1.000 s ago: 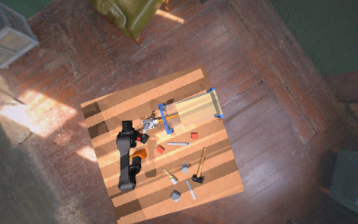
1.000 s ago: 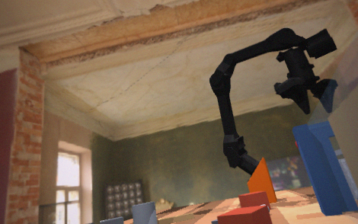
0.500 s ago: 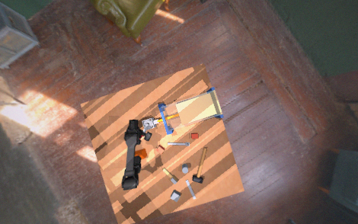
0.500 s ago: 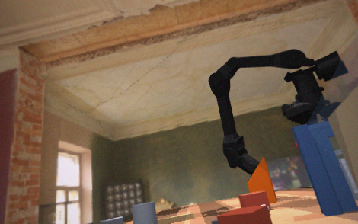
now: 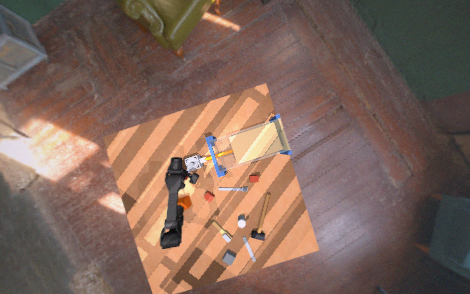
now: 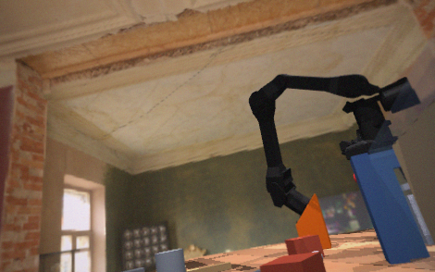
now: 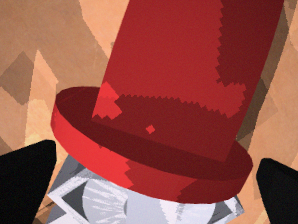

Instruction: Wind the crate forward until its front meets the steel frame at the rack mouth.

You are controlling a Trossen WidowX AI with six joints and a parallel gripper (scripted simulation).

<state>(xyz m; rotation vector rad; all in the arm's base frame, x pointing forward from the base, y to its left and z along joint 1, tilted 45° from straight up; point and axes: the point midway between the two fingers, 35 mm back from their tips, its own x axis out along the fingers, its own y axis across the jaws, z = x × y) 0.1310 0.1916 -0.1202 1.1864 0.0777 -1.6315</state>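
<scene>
My gripper tip is now 10 mm past the winch handle and 10 mm to the left of it. Also, from my gripper tip: grey hand winch: 20 mm ahead, 30 mm to the left, 80 mm below; then red knob: 30 mm behind, 40 mm to the right, 30 mm above; then clear-panelled guard cubby: 440 mm ahead, 60 mm to the left.
</scene>
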